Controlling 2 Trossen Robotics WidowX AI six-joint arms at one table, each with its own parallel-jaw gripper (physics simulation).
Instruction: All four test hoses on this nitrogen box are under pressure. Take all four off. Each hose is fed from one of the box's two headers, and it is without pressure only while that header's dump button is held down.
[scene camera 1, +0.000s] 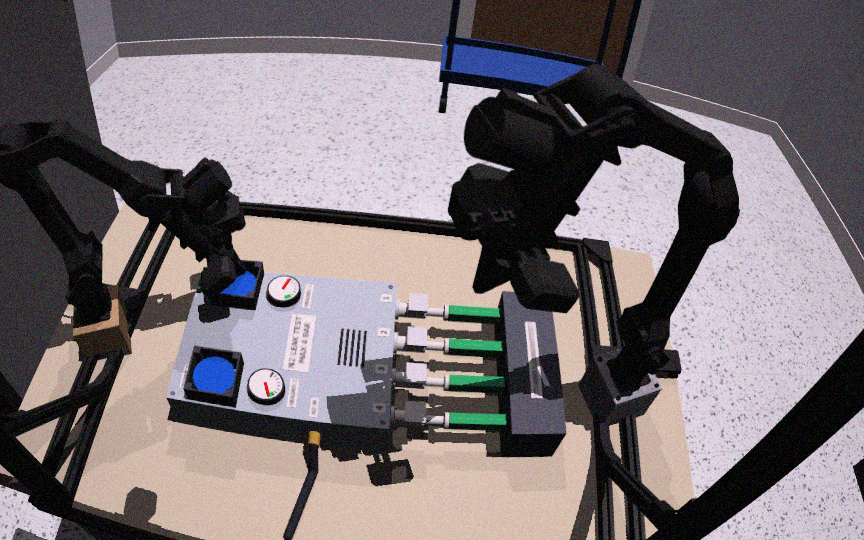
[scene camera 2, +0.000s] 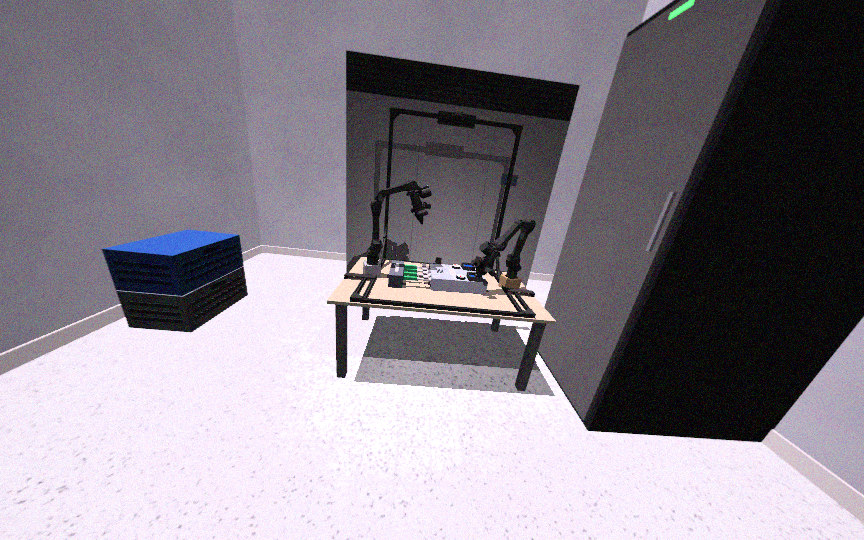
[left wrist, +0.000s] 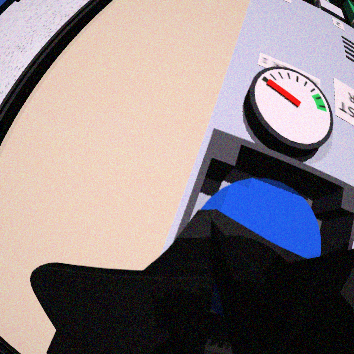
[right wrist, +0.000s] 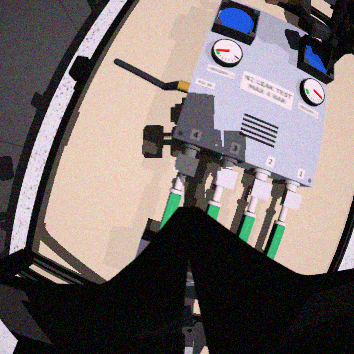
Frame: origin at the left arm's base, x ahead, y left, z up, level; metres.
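Seen in the pictures: left gripper, fingertip midpoint: (scene camera 1: 244, 271) (scene camera 2: 474, 278) (left wrist: 206, 218) (right wrist: 326, 67); right gripper, fingertip midpoint: (scene camera 1: 476, 291) (scene camera 2: 422, 224) (right wrist: 186, 216); left arm's base, origin of the base link: (scene camera 1: 95, 309) (scene camera 2: 511, 276); right arm's base, origin of the base link: (scene camera 1: 628, 372) (scene camera 2: 372, 263).
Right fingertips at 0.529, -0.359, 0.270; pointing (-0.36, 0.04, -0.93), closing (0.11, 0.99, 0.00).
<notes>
Pixels of each thing's top centre, then the offset from my right fingertips to it, as dx, dy, dz. "pt": a spot on its surface instead.
- dark grey block, surface spot: (scene camera 1: 532, 386) pt +0.147, +0.008, -0.274
- far blue dump button, middle of its top: (left wrist: 260, 250) (scene camera 1: 237, 285) (right wrist: 315, 59) -0.240, +0.331, -0.263
- far gauge, surface spot: (left wrist: 293, 107) (scene camera 1: 281, 287) pt -0.165, +0.300, -0.259
- black feed hose with a brass fitting, surface spot: (scene camera 1: 308, 472) pt -0.212, +0.002, -0.341
The grey nitrogen box (scene camera 1: 323, 343) (scene camera 2: 451, 278) (right wrist: 253, 105) lies on the table. Four green hoses (scene camera 1: 473, 312) (scene camera 1: 475, 345) (scene camera 1: 475, 381) (scene camera 1: 478, 419) (right wrist: 246, 226) run from its ports into a dark grey block (scene camera 1: 532, 386). My left gripper (scene camera 1: 216, 291) (scene camera 2: 478, 268) (left wrist: 206, 218) is shut, with its tips down on the far blue dump button (scene camera 1: 242, 285) (left wrist: 267, 214) (right wrist: 314, 57). The far gauge (scene camera 1: 283, 290) (left wrist: 293, 107) shows its red needle away from the green mark. The near blue button (scene camera 1: 213, 375) (right wrist: 236, 19) is free; the near gauge (scene camera 1: 266, 386) shows its needle by the green mark. My right gripper (scene camera 1: 486, 281) (scene camera 2: 421, 214) (right wrist: 186, 216) is shut and empty, high above the hoses.
A black feed hose with a brass fitting (scene camera 1: 307, 471) (right wrist: 140, 74) leaves the box's near side, beside a black knob (scene camera 1: 389, 471) (right wrist: 153, 140). Black frame rails (scene camera 1: 591, 321) edge the table. A blue chair (scene camera 1: 505, 64) stands behind. A grey cabinet (scene camera 2: 633, 214) and a blue crate stack (scene camera 2: 200, 268) stand in the room.
</notes>
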